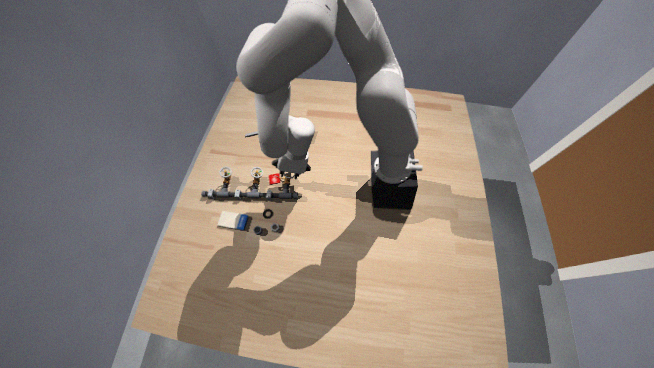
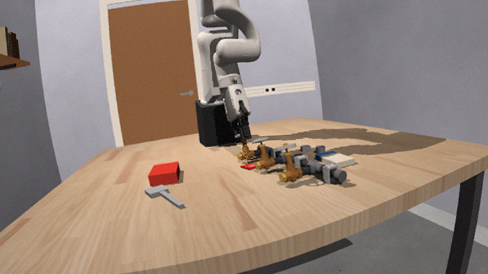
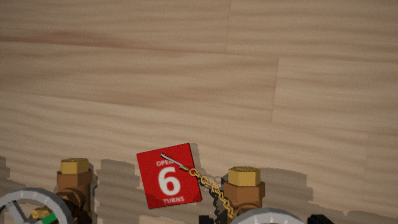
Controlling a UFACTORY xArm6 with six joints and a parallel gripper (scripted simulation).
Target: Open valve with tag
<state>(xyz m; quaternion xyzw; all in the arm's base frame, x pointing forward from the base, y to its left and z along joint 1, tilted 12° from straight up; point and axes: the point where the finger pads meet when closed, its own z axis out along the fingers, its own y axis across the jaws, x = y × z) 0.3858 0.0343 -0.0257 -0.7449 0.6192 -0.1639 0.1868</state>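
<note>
My gripper is now 80 mm short of the red tag, 10 mm to the left of it and 80 mm above it. Also, from my hand: grey hammer-like tool 210 mm ahead, 240 mm to the right, 80 mm below; then grey box 190 mm ahead, 210 mm to the left, 70 mm below; then red box 50 mm ahead, 250 mm to the right, 70 mm below.
</note>
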